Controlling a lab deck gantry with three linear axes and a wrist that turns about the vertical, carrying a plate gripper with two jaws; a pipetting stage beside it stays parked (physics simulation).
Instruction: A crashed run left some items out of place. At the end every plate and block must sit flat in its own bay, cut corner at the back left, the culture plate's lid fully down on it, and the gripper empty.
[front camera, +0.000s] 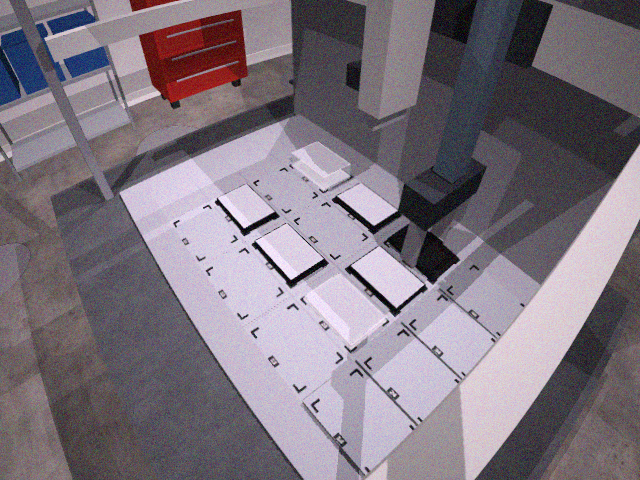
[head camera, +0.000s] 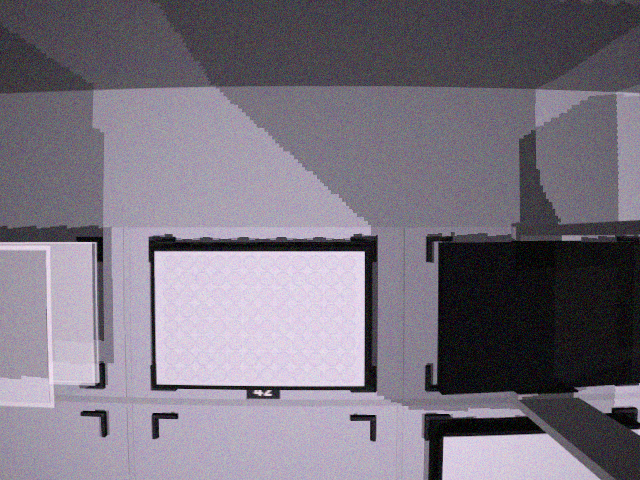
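Seen in the pictures: gripper, between the fingertips: (front camera: 422, 249) (head camera: 540, 314); robot's base, origin of its link: (front camera: 175, 223).
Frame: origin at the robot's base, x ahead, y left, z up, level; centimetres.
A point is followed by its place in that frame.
Observation:
The gripper (front camera: 424, 250) @(y 36.4, x 39.2, z 0.7 cm) (head camera: 560, 316) @(y 36.4, x 39.2, z 0.7 cm) is shut on a black plate (front camera: 438, 260) @(y 36.6, x 43.2, z 1.0 cm) (head camera: 496, 320) @(y 36.3, x 36.1, z 1.5 cm) and holds it level, low over the back-row bay to the right of bay 42; a gap below it cannot be judged. Its far jaw is mostly hidden. A white-topped plate (front camera: 368, 205) @(y 36.1, x 23.6, z 1.4 cm) (head camera: 261, 317) @(y 36.5, x 22.9, z 1.4 cm) sits in bay 42. At the far end of that row, a clear culture plate (front camera: 325, 180) @(y 32.8, x 12.7, z 3.1 cm) (head camera: 74, 315) @(y 36.6, x 12.6, z 2.2 cm) has its lid (front camera: 317, 153) @(y 37.1, x 4.4, z 4.2 cm) (head camera: 50, 330) @(y 36.3, x 12.6, z 4.2 cm) raised above it with a visible gap. Another clear-looking plate (front camera: 346, 310) @(y 14.7, x 39.9, z 1.4 cm) stands in the middle row.
White-topped plates with black skirts (front camera: 247, 206) @(y 15.1, x 7.2, z 1.4 cm) (front camera: 290, 252) @(y 14.8, x 23.6, z 1.4 cm) (front camera: 387, 277) @(y 25.3, x 39.6, z 1.4 cm) (head camera: 506, 457) @(y 28.2, x 37.0, z 1.4 cm) stand in other bays. Black corner marks outline the bays on the pale deck (front camera: 170, 268) @(y -5.9, x 11.0, z 0.0 cm). The parked pale pipetting column (front camera: 395, 56) @(y 30.7, x 28.9, z 37.6 cm) stands behind the gripper column. A red drawer cabinet (front camera: 199, 56) is in the background.

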